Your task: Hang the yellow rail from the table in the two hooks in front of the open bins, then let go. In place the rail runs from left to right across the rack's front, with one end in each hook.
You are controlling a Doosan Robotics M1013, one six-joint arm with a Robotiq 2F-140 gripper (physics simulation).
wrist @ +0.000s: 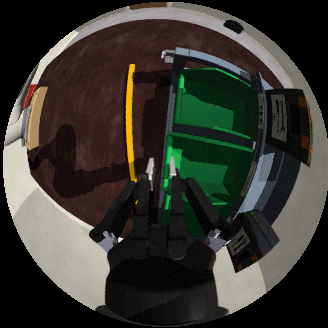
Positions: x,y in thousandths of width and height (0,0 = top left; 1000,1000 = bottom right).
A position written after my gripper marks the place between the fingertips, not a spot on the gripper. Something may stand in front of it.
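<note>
There is my gripper (492,498), and I can see a dark case (776,724) as well.
</note>
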